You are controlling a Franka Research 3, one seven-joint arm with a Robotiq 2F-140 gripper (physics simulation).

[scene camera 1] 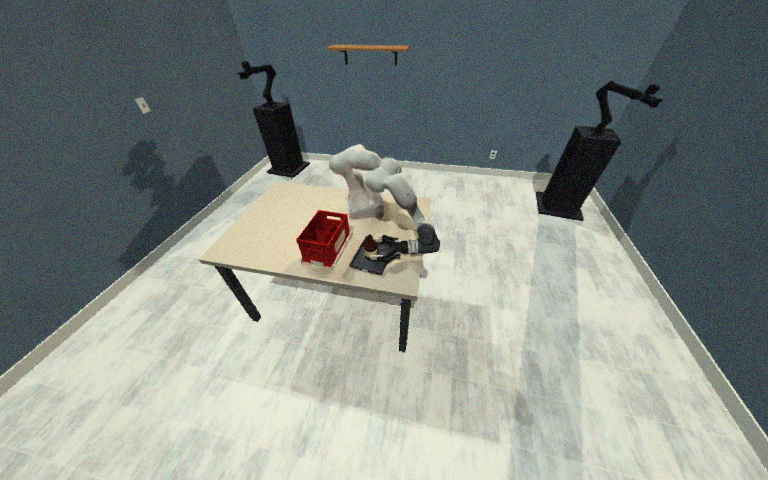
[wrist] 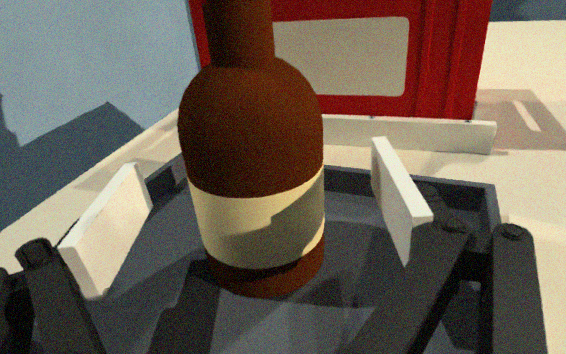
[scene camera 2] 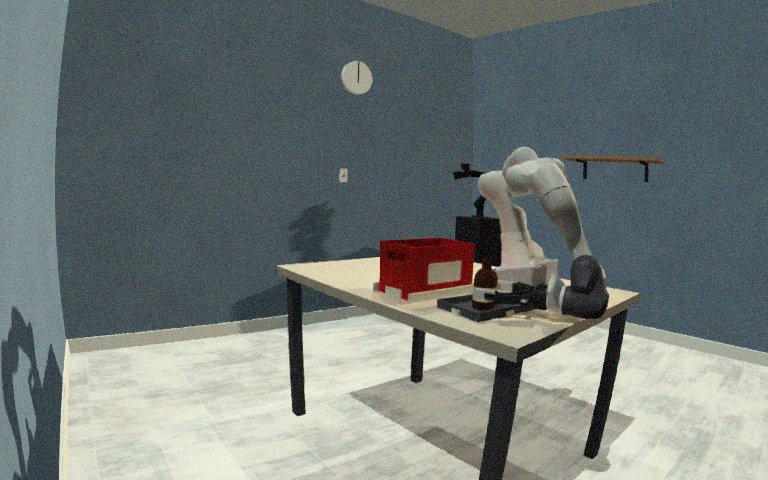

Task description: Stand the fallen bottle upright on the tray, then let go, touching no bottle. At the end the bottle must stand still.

Labels:
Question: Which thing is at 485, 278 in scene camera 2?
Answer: A brown bottle.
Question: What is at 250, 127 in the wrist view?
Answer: A brown bottle.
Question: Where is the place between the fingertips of my gripper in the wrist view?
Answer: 255, 173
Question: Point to a pale low strip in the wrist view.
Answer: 425, 134

